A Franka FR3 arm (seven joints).
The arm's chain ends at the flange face. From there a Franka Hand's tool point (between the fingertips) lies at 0.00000 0.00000 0.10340 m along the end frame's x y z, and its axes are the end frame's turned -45 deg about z.
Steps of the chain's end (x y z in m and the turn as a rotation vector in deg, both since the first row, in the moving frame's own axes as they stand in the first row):
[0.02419, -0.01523, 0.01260, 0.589, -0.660, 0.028]
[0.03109, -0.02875, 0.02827, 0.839, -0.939, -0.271]
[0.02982, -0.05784, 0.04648, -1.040, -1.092, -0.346]
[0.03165, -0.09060, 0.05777, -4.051, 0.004, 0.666]
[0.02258, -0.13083, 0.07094, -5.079, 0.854, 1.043]
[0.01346, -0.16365, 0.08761, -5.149, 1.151, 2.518]
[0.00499, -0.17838, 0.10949, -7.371, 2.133, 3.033]
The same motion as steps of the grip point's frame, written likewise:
[0.02778, 0.00474, 0.01259, 0.883, -0.050, 0.028]
[0.04218, -0.00061, 0.02825, 1.257, -0.071, -0.271]
[0.05926, -0.01987, 0.04644, 0.037, -1.508, -0.346]
[0.08125, -0.03654, 0.05751, -2.867, -2.862, 0.666]
[0.10302, -0.06903, 0.07052, -4.195, -2.988, 1.043]
[0.11997, -0.09829, 0.08717, -4.455, -2.827, 2.518]
[0.12268, -0.11070, 0.10856, -6.720, -3.704, 3.033]

